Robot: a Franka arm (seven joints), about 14 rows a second.
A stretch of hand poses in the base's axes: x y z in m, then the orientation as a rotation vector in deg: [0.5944, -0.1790, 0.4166, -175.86, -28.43, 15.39]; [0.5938, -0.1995, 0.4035, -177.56, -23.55, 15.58]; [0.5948, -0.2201, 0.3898, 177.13, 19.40, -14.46]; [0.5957, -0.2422, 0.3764, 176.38, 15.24, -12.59]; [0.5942, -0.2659, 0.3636, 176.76, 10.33, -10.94]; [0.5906, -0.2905, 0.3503, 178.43, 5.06, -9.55]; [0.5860, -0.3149, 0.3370, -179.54, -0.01, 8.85]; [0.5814, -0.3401, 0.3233, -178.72, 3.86, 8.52]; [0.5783, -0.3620, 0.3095, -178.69, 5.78, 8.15]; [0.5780, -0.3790, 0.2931, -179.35, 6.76, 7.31]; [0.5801, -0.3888, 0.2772, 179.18, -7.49, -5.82]
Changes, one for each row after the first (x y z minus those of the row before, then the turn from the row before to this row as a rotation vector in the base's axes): [-0.0006, -0.0205, -0.0131, -1.26, -0.10, -3.15]; [0.0010, -0.0206, -0.0137, -1.55, -0.87, -2.47]; [0.0009, -0.0221, -0.0134, -1.36, -1.32, -2.49]; [-0.0015, -0.0237, -0.0128, -0.21, -1.15, -3.14]; [-0.0036, -0.0246, -0.0133, 1.20, -0.95, -3.49]; [-0.0046, -0.0244, -0.0133, 1.32, -0.48, -3.31]; [-0.0046, -0.0252, -0.0137, 0.67, -0.18, -2.51]; [-0.0031, -0.0219, -0.0138, -0.07, -0.22, -1.23]; [-0.0003, -0.0170, -0.0164, -0.70, -0.53, -0.59]; [0.0021, -0.0098, -0.0159, -1.00, -0.91, -0.43]
